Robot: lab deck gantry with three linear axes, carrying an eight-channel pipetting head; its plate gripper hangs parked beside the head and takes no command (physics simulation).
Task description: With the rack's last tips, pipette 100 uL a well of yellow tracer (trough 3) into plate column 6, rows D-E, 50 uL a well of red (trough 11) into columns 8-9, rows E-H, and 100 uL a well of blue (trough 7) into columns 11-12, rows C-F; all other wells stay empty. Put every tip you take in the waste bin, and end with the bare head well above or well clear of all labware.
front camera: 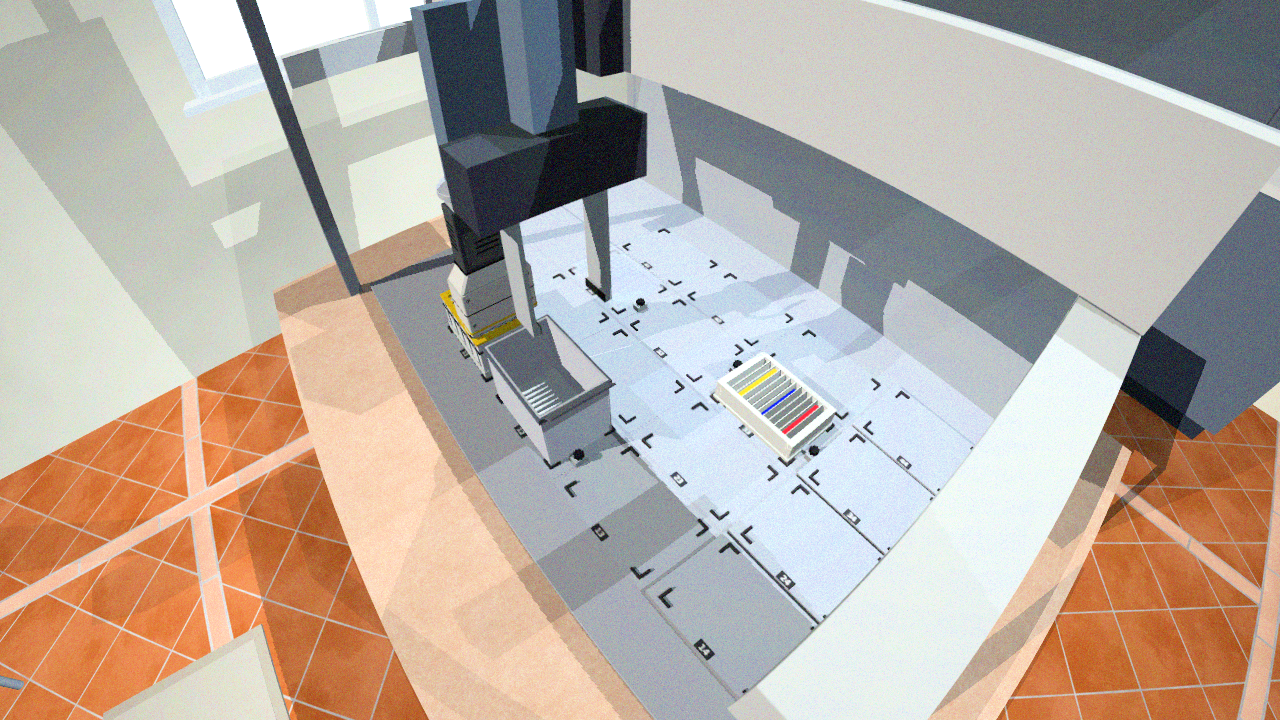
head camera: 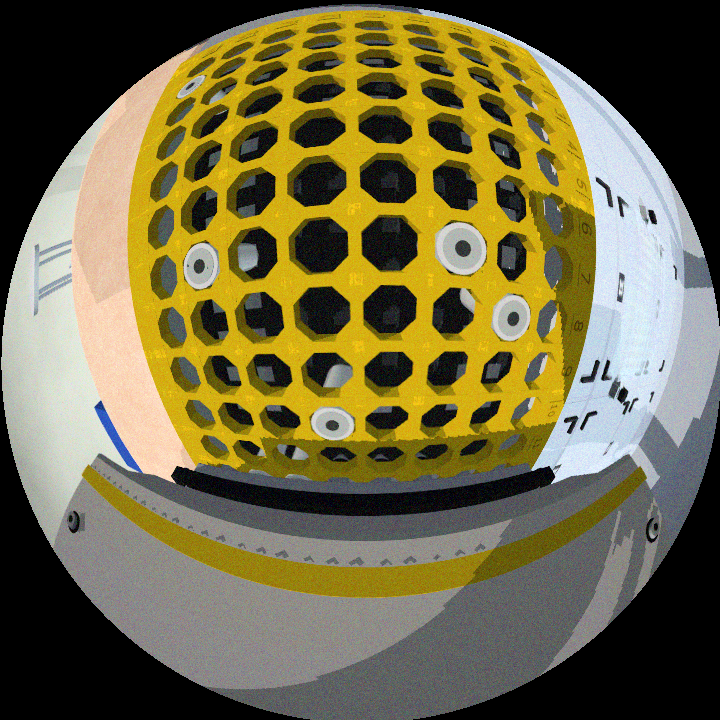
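Observation:
The yellow tip rack is at the left. In the head view, collared tips show at the far left corner, near the left edge, right of centre, further right and near the front. The pipetting head is low over the rack's near end; its nozzle ends are hidden. My parked gripper is open and empty. The trough rack holds yellow, blue and red strips. The plate is not clearly discernible.
The grey waste bin stands in front of the tip rack, close to the left gripper paddle; pale stripes show inside it. The dark carriage hangs above. The glass post and the pale front beam border the deck.

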